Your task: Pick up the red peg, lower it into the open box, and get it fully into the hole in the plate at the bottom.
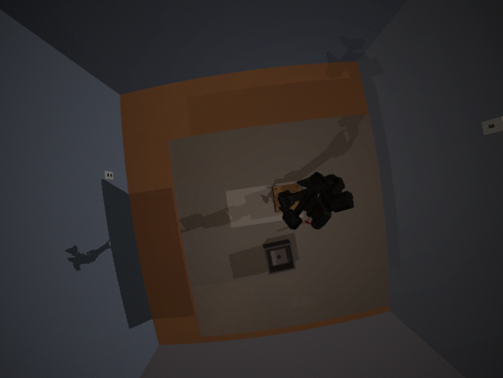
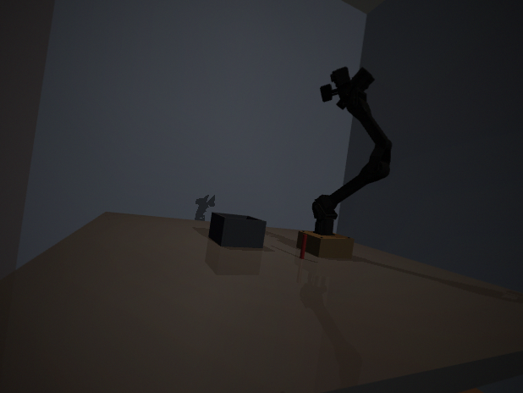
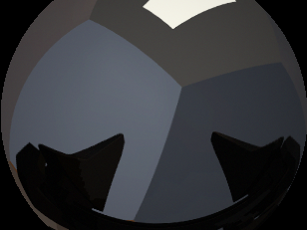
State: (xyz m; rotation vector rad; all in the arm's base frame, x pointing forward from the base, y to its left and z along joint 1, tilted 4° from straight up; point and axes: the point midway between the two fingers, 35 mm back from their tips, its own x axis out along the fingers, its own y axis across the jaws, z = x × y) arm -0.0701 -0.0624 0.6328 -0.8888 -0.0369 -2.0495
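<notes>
The red peg lies 210 mm ahead of my gripper tip, 210 mm to the left of it and 690 mm below it. The rest, counted from my gripper tip: dark box (380 mm ahead, 10 mm to the left, 700 mm below); plate (380 mm ahead, 10 mm to the left, 690 mm below).
</notes>
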